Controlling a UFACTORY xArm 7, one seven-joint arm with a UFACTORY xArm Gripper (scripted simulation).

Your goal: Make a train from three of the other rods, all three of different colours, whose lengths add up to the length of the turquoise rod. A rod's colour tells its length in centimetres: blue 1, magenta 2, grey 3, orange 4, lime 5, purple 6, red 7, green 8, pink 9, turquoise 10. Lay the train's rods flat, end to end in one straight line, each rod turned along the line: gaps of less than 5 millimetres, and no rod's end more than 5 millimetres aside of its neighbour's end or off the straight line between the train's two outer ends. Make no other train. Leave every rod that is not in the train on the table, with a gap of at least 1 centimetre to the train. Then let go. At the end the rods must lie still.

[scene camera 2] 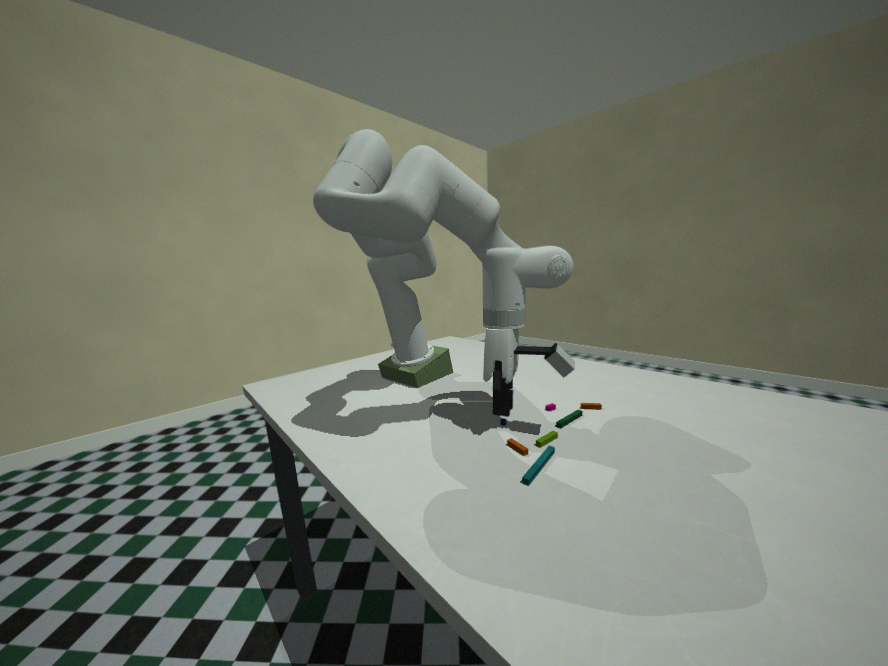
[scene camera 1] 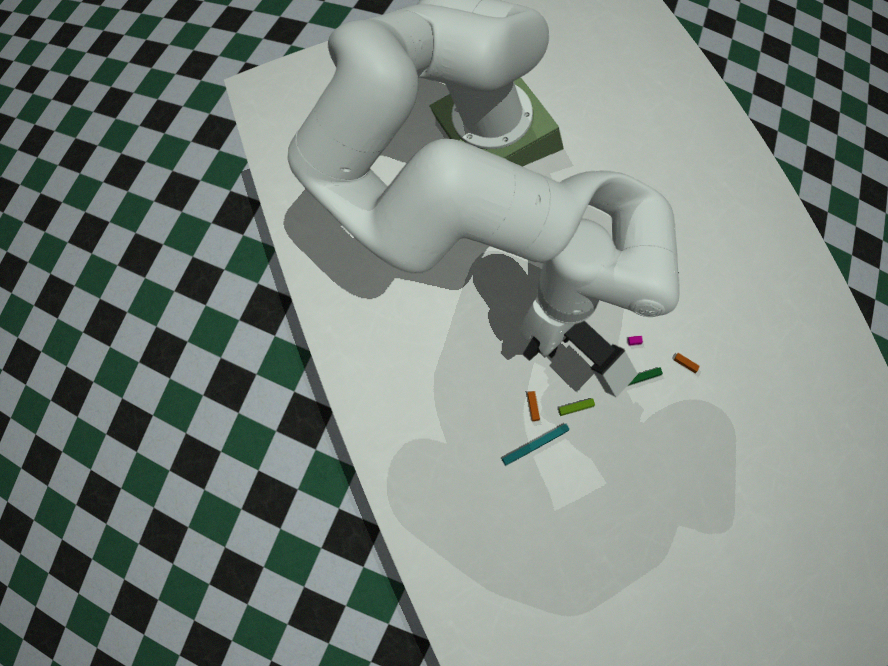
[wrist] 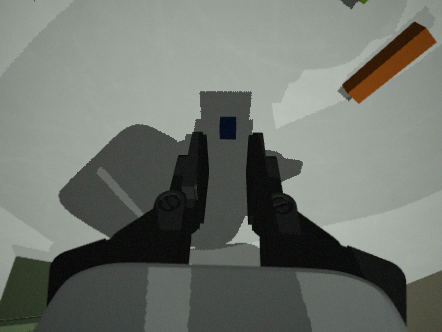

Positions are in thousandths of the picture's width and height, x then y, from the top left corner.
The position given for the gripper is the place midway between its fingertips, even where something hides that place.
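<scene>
The gripper is visible in the wrist view (515,459), and it appears in scene camera 1 (622,514) and in scene camera 2 (566,618) too.
</scene>
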